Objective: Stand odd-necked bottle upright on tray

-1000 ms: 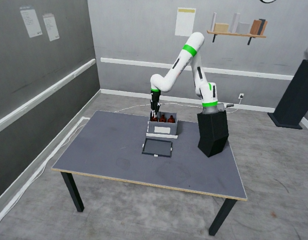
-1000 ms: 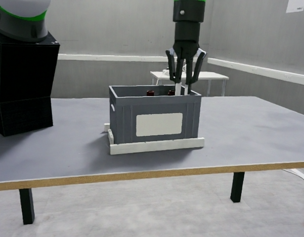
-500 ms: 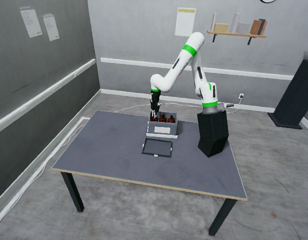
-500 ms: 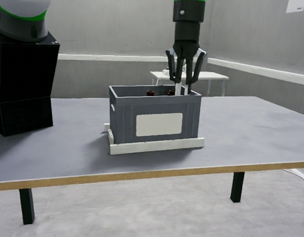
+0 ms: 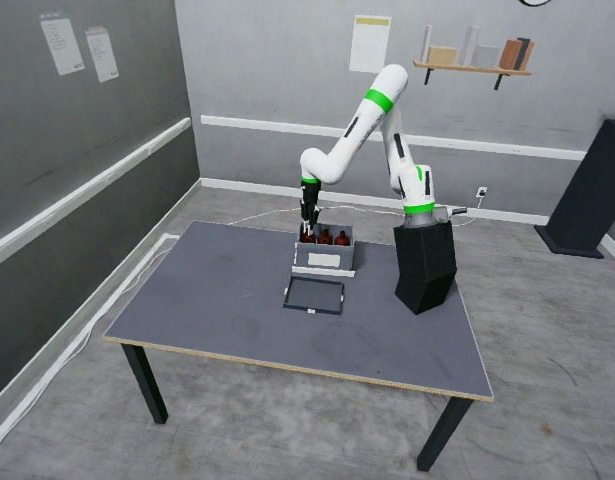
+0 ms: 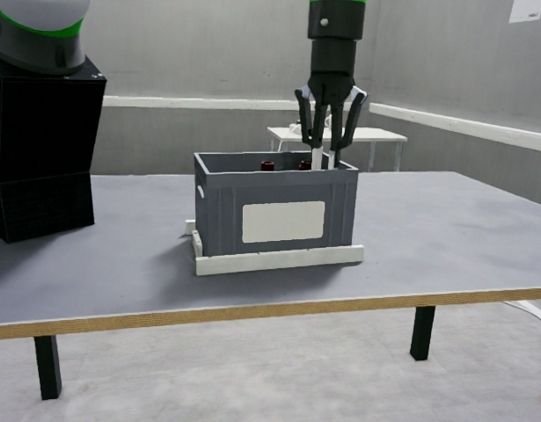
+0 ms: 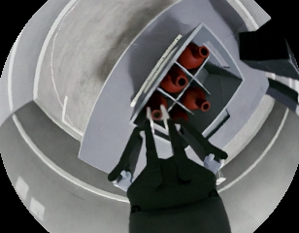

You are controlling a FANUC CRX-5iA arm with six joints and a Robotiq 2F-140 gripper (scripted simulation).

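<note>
Now: the grey crate 9 cm behind my hand, 4 cm to the left of it and 9 cm below it. Round my hand: dark tray 8 cm behind, 30 cm to the left, 16 cm below.
</note>
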